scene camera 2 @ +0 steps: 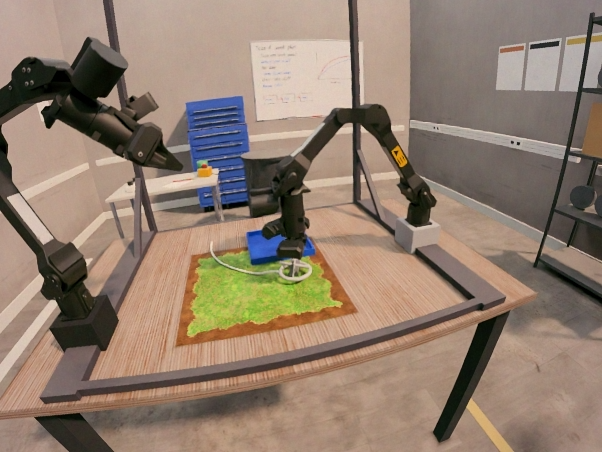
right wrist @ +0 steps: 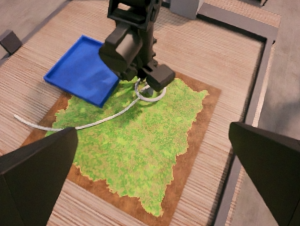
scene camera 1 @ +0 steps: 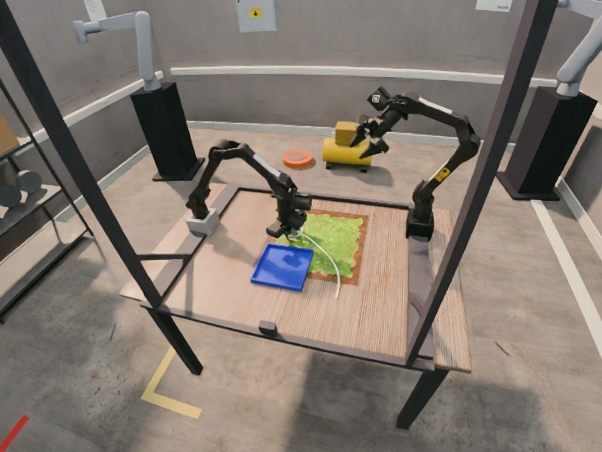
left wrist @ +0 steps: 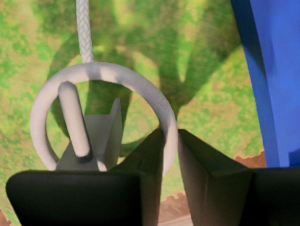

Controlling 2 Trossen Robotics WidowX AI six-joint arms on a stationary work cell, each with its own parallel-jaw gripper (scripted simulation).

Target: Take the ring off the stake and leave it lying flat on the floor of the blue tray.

Scene:
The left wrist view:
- left gripper: 169, 136
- white ring: 112, 72
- grey stake: 88, 145

